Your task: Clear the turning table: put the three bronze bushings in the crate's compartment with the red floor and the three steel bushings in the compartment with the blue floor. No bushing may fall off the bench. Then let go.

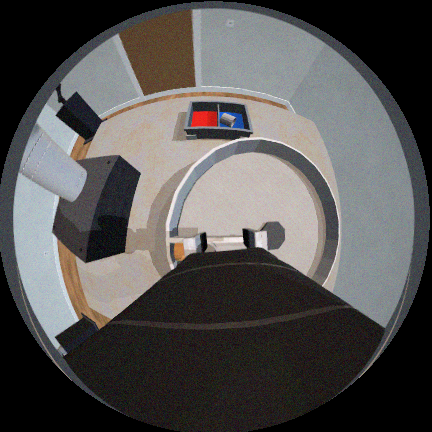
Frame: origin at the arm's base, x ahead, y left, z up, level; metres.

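Where they show: gripper, fingertip midpoint: [224,237]; arm's base, link origin: [76,184].
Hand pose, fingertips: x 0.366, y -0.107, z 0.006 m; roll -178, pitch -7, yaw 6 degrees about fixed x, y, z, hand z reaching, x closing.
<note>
Each offset is from my fingertips to the top centre of the thing. "*": to the spot under its first point. Level surfaces: height alone.
My gripper [224,237] is open, low over the turning table {dx +0.116, dy -0.004, dz -0.071 m} [250,192], with nothing held between its fingers. A bronze bushing {dx -0.064, dy -0.031, dz -0.041 m} [179,251] shows partly beside the left finger, near the table's raised wall. A pale grey shape, perhaps a steel bushing {* dx +0.013, dy -0.027, dz -0.079 m} [225,247], shows just below the gap between the fingers, mostly hidden by the dark gripper body. The crate {dx +0.000, dy +0.341, dz -0.082 m} [218,133] stands beyond the table at the top. A steel bushing {dx +0.030, dy +0.337, dz -0.088 m} [228,119] lies tilted in its blue-floored compartment on the right. The red floor {dz -0.126 m} [204,119] on the left shows no bushing. Other bushings are not visible.
A high ring wall [331,215] surrounds the turning table. A thin white bar {* dx +0.006, dy -0.006, dz -0.031 m} [225,239] runs from the wall towards a dark octagonal hub {dx +0.116, dy -0.004, dz -0.071 m} [275,235]. A large dark block [102,200] with a white cylinder [57,165] stands at left. A black box [80,116] is at upper left.
</note>
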